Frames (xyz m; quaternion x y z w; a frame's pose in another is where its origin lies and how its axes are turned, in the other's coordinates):
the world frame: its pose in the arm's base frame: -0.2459 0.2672 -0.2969 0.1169 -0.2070 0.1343 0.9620
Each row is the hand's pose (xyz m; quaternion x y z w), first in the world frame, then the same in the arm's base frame.
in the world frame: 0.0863 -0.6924 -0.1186 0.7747 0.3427 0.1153 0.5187
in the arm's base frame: 0.0858 -0.3299 -0.4822 0.7360 0.3129 0.3810 0.4639
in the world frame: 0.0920 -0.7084 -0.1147 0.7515 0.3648 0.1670 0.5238
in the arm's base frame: 0.0943 -0.3448 -0.4790 0.7006 0.3239 0.4292 0.4691
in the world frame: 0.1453 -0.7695 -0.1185 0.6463 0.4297 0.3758 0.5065
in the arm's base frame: 0.1613 -0.3898 -0.4699 0.5454 0.3514 0.6135 0.4502
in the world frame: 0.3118 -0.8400 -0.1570 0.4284 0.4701 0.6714 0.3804
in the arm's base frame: 0.3432 -0.4100 -0.4444 0.2545 0.3525 0.8406 0.3230
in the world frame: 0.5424 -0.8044 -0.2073 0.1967 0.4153 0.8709 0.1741
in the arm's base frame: 0.5533 -0.3141 -0.3839 -0.0265 0.2881 0.9505 0.1135
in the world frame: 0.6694 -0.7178 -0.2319 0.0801 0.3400 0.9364 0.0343
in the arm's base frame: 0.6473 -0.1995 -0.3365 0.1584 -0.2213 -0.9617 0.0317
